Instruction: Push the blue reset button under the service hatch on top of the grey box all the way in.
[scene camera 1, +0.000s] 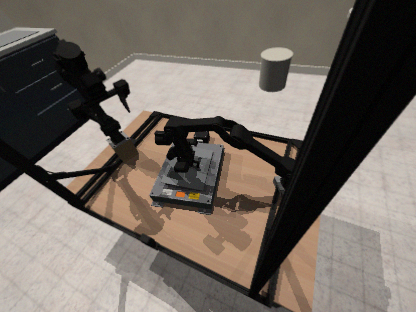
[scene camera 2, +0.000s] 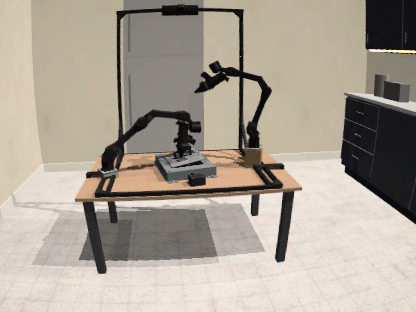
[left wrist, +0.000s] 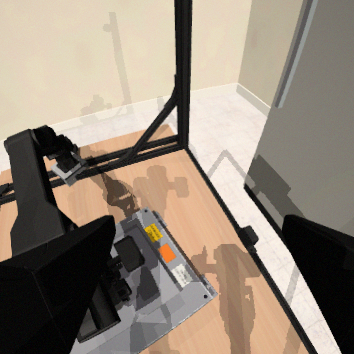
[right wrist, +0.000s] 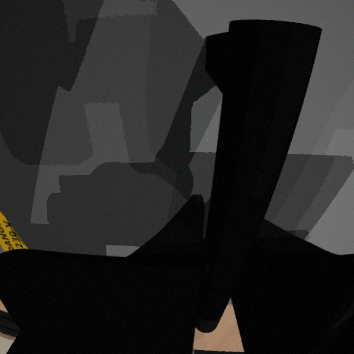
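The grey box (scene camera 1: 182, 202) (scene camera 2: 176, 177) (left wrist: 189, 284) lies in the middle of the table. Its service hatch (scene camera 1: 205, 163) (scene camera 2: 192, 158) is tilted up on one side. My right gripper (scene camera 1: 182, 167) (scene camera 2: 182, 153) stands right on top of the box, shut on the hatch's black bar handle (right wrist: 260, 123). My left gripper (scene camera 1: 126, 105) (scene camera 2: 197, 90) (left wrist: 199, 223) is open and empty, high above the table, away from the box. The blue button is hidden in every view.
A black frame rail (scene camera 1: 145, 238) (scene camera 2: 188, 192) runs around the wooden table. A small black block (scene camera 1: 202, 136) (scene camera 2: 197, 179) sits beside the box. The left arm stands on a wooden pedestal (scene camera 2: 253, 156). A grey cylinder (scene camera 1: 275, 69) stands on the floor.
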